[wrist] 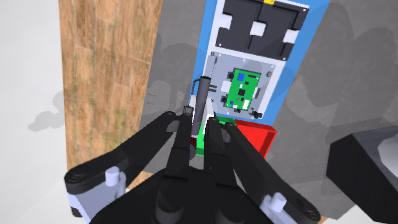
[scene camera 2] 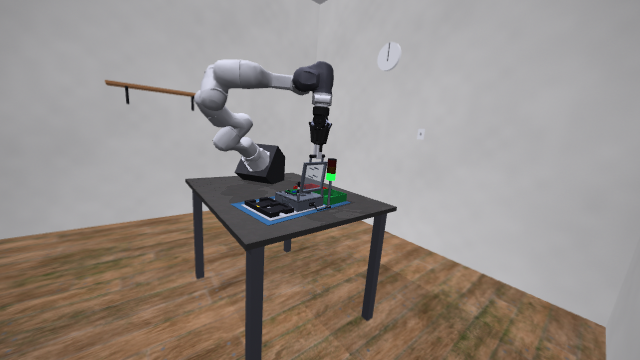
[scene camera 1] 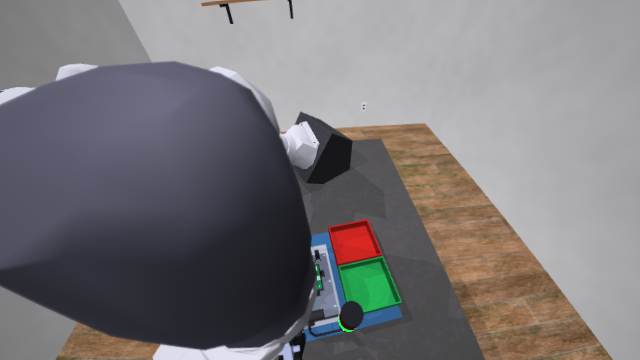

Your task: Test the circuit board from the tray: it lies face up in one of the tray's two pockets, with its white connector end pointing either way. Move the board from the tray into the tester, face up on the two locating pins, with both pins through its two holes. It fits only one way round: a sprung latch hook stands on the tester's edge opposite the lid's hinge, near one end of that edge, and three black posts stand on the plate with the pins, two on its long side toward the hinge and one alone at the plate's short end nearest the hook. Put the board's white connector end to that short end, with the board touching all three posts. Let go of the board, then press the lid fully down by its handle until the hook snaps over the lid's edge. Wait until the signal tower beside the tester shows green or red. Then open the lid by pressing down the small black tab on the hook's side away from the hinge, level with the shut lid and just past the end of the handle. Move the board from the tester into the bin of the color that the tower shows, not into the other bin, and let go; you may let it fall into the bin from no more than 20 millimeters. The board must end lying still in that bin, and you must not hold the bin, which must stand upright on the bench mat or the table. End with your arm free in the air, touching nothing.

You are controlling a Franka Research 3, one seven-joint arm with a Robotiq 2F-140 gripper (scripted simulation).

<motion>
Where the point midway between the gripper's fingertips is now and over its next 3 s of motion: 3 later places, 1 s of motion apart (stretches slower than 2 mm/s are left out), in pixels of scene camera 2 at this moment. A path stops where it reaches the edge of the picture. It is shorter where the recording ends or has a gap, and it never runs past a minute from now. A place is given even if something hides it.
My gripper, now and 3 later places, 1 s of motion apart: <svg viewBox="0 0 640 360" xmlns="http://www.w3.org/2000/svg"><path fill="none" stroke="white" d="M317 158L318 154L318 148L300 145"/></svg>
</motion>
